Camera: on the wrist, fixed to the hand. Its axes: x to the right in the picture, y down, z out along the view.
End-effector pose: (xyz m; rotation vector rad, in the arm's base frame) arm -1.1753 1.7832 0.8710 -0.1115 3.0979 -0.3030
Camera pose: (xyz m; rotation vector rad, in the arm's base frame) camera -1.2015 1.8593 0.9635 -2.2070 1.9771 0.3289
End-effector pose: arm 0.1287 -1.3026 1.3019 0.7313 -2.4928 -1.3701
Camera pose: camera 0.1366 -1.3641 1.4078 -1.7541 0.8523 1.4957
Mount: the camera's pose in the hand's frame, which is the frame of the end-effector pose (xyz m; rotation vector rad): 0.0187 0.0583 -0.1063 -0.4067 -0.3295 -1.5772
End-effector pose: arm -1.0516 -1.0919 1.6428 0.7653 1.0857 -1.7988
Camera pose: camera -1.0003 -1.0167 1.5606 0.8418 -1.7125 2.2579
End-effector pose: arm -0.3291 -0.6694 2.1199 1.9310 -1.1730 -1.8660
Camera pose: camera -0.2568 -0.7591 2.1621 -1.6066 -0.7649 1.7642
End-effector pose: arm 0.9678 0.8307 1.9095 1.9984 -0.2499 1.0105
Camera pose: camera 0.8906 0.8804 1.9908 1.3163 0.7957 -0.3638
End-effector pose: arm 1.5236 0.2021 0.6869 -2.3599 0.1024 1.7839
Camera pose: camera 1.6199 0.1262 0.6910 -1.2680 -1.7022 1.2047
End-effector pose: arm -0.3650 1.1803 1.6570 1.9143 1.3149 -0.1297
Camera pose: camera -0.3439 1.2550 1.7520 0.1647 2.0593 -0.8165
